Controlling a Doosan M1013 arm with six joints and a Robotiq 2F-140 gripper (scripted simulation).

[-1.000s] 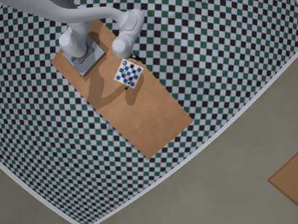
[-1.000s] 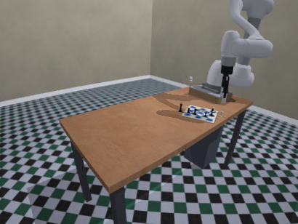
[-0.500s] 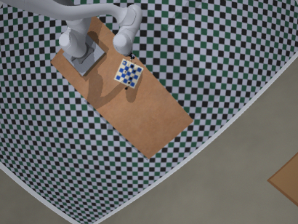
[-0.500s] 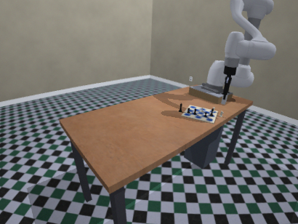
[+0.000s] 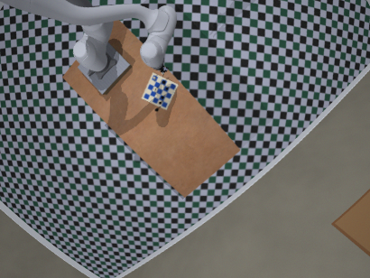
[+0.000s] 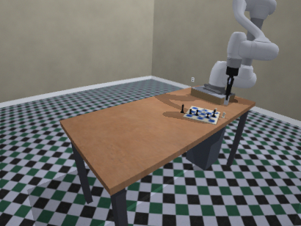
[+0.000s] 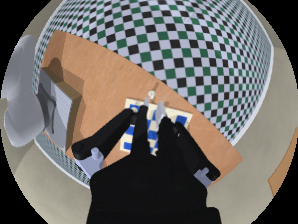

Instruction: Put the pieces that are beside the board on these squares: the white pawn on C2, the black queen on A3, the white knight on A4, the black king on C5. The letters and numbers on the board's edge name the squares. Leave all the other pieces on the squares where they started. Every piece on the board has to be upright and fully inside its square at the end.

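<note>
Right now the white knight is 12 cm below my hand. Round my hand: black chess piece 18 cm ahead, 23 cm to the right, 10 cm below; blue-and-white chessboard 9 cm ahead, 11 cm to the right, 13 cm below; small white piece 5 cm ahead, 13 cm to the right, 11 cm below.
</note>
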